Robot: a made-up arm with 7 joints. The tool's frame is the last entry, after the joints. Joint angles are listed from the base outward.
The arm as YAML. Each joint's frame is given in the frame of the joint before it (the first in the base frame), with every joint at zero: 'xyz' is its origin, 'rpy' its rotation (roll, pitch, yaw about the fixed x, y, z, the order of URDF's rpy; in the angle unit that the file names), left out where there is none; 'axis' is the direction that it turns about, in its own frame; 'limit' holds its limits. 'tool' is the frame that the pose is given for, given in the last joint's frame.
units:
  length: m
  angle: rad
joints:
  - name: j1
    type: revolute
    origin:
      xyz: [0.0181, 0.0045, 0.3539]
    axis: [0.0, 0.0, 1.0]
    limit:
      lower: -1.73
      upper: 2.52
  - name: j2
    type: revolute
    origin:
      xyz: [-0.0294, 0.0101, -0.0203]
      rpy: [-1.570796, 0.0, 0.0]
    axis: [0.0, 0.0, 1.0]
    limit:
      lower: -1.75
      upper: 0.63
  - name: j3
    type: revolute
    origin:
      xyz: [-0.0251, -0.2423, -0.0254]
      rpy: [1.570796, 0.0, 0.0]
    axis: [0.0, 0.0, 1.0]
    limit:
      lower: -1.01
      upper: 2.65
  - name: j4
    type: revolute
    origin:
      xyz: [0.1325, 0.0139, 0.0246]
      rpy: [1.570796, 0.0, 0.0]
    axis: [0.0, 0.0, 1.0]
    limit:
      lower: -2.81
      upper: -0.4
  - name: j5
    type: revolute
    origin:
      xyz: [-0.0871, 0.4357, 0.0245]
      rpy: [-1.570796, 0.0, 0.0]
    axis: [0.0, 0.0, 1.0]
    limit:
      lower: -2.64
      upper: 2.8
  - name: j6
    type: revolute
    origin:
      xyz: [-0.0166, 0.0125, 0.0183]
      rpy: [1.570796, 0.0, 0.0]
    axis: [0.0, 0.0, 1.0]
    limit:
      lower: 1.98
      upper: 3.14
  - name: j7
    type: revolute
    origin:
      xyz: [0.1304, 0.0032, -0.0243]
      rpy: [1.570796, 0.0, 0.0]
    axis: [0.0, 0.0, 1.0]
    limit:
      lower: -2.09
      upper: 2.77
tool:
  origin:
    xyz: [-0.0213, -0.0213, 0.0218]
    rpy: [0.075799, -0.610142, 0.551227]
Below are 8 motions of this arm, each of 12 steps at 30 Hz.
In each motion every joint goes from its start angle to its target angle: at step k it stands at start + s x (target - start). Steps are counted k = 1, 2, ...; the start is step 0. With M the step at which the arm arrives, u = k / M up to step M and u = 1 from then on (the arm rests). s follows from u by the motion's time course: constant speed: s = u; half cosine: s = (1 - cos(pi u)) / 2; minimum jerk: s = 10 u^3 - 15 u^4 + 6 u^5.
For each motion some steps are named. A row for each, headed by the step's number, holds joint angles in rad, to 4 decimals.
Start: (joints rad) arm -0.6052 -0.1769 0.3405 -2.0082 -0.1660 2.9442 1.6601
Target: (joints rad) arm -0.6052 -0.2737 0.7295 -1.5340 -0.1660 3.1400 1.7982
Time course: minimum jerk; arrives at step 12
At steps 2, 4, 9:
2: -0.6052 -0.1803 0.3543 -1.9914 -0.1660 2.9511 1.6650
4: -0.6052 -0.1972 0.4221 -1.9087 -0.1660 2.9853 1.6891
9: -0.6052 -0.2637 0.6892 -1.5831 -0.1660 3.1197 1.7839

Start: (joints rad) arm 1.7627 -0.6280 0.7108 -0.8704 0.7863 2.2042 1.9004
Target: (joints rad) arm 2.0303 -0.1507 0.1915 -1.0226 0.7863 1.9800 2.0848
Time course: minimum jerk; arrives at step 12
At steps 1, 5, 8, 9, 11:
1: 1.7641 -0.6256 0.7082 -0.8712 0.7863 2.2031 1.9013
5: 1.8555 -0.4626 0.5308 -0.9232 0.7863 2.1265 1.9643
8: 1.9741 -0.2509 0.3005 -0.9907 0.7863 2.0271 2.0461
9: 2.0026 -0.2001 0.2453 -1.0068 0.7863 2.0032 2.0657
11: 2.0289 -0.1531 0.1941 -1.0218 0.7863 1.9811 2.0839

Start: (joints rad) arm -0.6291 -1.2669 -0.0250 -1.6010 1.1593 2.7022 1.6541
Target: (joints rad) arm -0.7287 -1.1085 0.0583 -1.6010 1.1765 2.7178 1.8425
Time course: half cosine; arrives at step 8
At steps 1, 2, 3, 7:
1: -0.6329 -1.2609 -0.0218 -1.6010 1.1600 2.7028 1.6613
2: -0.6437 -1.2437 -0.0128 -1.6010 1.1618 2.7045 1.6817
3: -0.6598 -1.2180 0.0007 -1.6010 1.1646 2.7070 1.7123
7: -0.7249 -1.1145 0.0551 -1.6010 1.1758 2.7172 1.8353

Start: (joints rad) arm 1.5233 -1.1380 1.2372 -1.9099 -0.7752 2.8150 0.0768
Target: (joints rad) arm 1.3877 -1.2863 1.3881 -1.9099 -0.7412 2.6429 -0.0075
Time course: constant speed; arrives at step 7
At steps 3, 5, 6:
3: 1.4652 -1.2016 1.3019 -1.9099 -0.7606 2.7412 0.0407
5: 1.4264 -1.2439 1.3450 -1.9099 -0.7509 2.6921 0.0166
6: 1.4071 -1.2651 1.3665 -1.9099 -0.7461 2.6675 0.0045

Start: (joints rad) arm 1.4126 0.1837 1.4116 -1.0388 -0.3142 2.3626 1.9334
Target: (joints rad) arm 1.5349 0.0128 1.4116 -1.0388 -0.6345 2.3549 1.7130
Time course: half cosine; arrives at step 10
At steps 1, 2, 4, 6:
1: 1.4156 0.1795 1.4116 -1.0388 -0.3220 2.3624 1.9280
2: 1.4243 0.1674 1.4116 -1.0388 -0.3448 2.3619 1.9124
4: 1.4549 0.1247 1.4116 -1.0388 -0.4249 2.3599 1.8573
6: 1.4926 0.0718 1.4116 -1.0388 -0.5238 2.3576 1.7891

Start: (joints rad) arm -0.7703 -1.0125 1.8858 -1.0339 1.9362 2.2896 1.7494
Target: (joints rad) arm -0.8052 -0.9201 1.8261 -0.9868 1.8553 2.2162 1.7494
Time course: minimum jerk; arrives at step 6
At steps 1, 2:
1: -0.7715 -1.0092 1.8837 -1.0322 1.9333 2.2870 1.7494
2: -0.7776 -0.9931 1.8733 -1.0240 1.9192 2.2742 1.7494

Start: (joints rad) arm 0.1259 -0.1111 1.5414 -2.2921 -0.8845 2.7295 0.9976
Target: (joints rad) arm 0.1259 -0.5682 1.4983 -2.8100 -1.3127 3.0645 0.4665
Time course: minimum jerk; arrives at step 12
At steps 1, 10, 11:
1: 0.1259 -0.1134 1.5412 -2.2947 -0.8867 2.7312 0.9949
10: 0.1259 -0.5520 1.4998 -2.7916 -1.2975 3.0526 0.4854
11: 0.1259 -0.5659 1.4985 -2.8074 -1.3105 3.0628 0.4692

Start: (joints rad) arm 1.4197 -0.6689 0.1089 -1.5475 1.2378 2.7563 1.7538
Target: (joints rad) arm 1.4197 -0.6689 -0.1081 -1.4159 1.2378 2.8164 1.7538
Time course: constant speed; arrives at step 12
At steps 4, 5, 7, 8, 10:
4: 1.4197 -0.6689 0.0366 -1.5036 1.2378 2.7763 1.7538
5: 1.4197 -0.6689 0.0185 -1.4927 1.2378 2.7813 1.7538
7: 1.4197 -0.6689 -0.0177 -1.4707 1.2378 2.7914 1.7538
8: 1.4197 -0.6689 -0.0358 -1.4598 1.2378 2.7964 1.7538
10: 1.4197 -0.6689 -0.0719 -1.4378 1.2378 2.8064 1.7538

